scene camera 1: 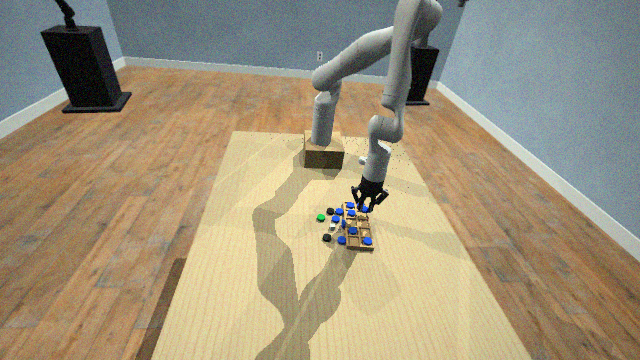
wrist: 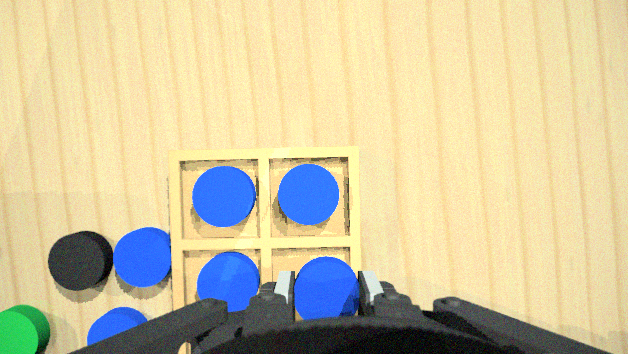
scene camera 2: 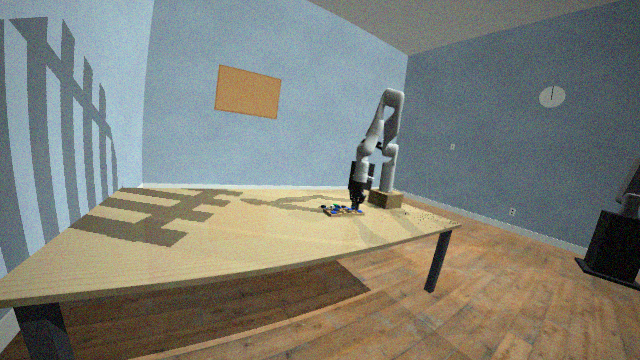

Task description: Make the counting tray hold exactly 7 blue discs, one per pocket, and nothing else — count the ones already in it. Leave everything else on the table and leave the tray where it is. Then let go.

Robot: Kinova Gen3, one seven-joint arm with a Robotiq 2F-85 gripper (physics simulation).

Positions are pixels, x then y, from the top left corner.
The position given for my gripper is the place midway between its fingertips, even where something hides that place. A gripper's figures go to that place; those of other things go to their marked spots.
Labels:
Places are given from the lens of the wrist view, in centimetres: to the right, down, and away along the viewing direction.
my gripper (wrist: 326, 292): 1, 5, 18
blue disc (wrist: 326, 286): 0, 5, 17
wooden counting tray (wrist: 274, 242): -2, 3, 19
green disc (wrist: 30, 323): -14, 7, 20
blue disc (wrist: 232, 276): -4, 5, 19
The marked spots on the wooden counting tray and the green disc are 13 cm apart.

